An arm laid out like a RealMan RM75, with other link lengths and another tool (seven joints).
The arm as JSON. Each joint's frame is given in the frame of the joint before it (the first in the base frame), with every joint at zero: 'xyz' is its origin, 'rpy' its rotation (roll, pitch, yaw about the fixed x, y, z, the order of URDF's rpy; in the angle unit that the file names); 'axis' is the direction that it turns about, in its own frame. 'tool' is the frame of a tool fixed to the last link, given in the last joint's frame.
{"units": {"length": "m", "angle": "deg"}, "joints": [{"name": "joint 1", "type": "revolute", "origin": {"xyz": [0.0, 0.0, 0.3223], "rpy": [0.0, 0.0, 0.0]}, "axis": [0.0, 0.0, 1.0]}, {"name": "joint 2", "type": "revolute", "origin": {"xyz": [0.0, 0.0, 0.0], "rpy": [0.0, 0.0, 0.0]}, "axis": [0.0, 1.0, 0.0]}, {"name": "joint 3", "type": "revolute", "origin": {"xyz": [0.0, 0.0, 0.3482], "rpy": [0.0, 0.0, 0.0]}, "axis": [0.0, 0.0, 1.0]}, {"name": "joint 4", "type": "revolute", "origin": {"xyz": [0.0, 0.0, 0.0], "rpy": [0.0, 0.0, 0.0]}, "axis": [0.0, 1.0, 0.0]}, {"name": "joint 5", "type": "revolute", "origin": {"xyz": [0.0, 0.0, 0.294], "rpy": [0.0, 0.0, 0.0]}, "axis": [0.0, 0.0, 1.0]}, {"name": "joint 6", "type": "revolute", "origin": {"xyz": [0.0, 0.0, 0.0], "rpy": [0.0, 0.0, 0.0]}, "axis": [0.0, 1.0, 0.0]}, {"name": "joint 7", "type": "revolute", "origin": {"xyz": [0.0, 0.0, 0.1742], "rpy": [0.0, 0.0, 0.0]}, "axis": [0.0, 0.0, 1.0]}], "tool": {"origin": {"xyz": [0.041, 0.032, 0.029], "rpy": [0.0, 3.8, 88.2]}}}
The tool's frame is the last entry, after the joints.
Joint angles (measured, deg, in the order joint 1, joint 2, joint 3, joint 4, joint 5, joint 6, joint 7), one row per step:
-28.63, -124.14, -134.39, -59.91, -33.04, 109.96, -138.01
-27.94, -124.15, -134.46, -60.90, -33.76, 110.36, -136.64
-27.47, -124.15, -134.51, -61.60, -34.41, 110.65, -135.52
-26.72, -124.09, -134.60, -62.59, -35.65, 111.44, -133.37
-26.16, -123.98, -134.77, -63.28, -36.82, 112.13, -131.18
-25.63, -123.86, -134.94, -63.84, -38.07, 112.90, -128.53
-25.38, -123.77, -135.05, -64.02, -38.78, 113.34, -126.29
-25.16, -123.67, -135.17, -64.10, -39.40, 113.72, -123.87
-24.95, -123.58, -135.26, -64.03, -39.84, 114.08, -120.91
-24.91, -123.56, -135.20, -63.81, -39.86, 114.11, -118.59
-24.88, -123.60, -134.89, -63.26, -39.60, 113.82, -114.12
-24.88, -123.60, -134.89, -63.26, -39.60, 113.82, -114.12
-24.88, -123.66, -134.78, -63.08, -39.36, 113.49, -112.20
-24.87, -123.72, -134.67, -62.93, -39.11, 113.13, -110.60
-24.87, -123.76, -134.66, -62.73, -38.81, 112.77, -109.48
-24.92, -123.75, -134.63, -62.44, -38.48, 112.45, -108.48
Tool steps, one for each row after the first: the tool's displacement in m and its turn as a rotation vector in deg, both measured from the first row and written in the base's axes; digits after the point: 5 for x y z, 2 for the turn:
0.00034, -0.00299, 0.00446, 0.60, -0.61, -1.35
0.00121, -0.00503, 0.00779, 1.08, -1.17, -2.51
0.00330, -0.00967, 0.01345, 1.59, -2.40, -4.70
0.00537, -0.01361, 0.01865, 2.07, -3.62, -6.91
0.00782, -0.01831, 0.02368, 2.48, -5.03, -9.58
0.00937, -0.02158, 0.02639, 2.69, -5.96, -11.80
0.01050, -0.02493, 0.02882, 2.88, -6.84, -14.14
0.01102, -0.02917, 0.03049, 2.94, -7.71, -16.89
0.01104, -0.03189, 0.03004, 2.84, -8.11, -19.05
0.01033, -0.03675, 0.02712, 2.52, -8.57, -23.20
0.01033, -0.03675, 0.02712, 2.52, -8.57, -23.20
0.00961, -0.03823, 0.02554, 2.52, -8.57, -24.98
0.00873, -0.03937, 0.02397, 2.53, -8.48, -26.47
0.00735, -0.04002, 0.02259, 2.56, -8.32, -27.39
0.00588, -0.04055, 0.02124, 2.47, -8.15, -28.19

